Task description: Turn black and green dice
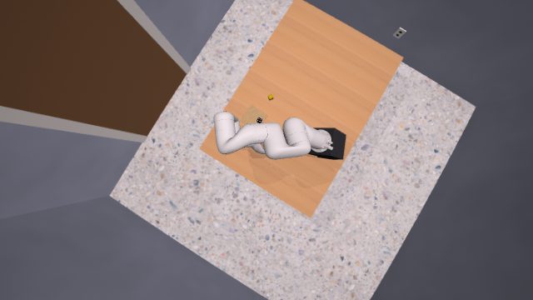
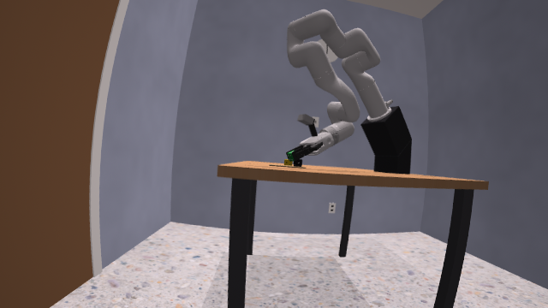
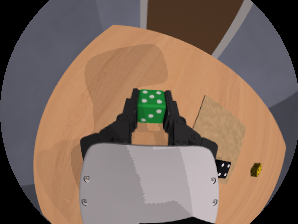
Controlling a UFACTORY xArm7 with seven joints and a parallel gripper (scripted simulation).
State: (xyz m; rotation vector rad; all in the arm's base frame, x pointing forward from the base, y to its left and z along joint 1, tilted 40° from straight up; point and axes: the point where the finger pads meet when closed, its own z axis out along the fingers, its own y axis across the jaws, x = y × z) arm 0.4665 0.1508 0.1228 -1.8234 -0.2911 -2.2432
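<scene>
Right now the black die is 14 cm to the right of my hand, 4 cm behind it and 3 cm below it. Also, from my hand: yellow die: 32 cm to the right, 3 cm below, 2 cm behind; tan mat: 14 cm to the right, 5 cm below, 1 cm ahead; green die: right at my hand.
</scene>
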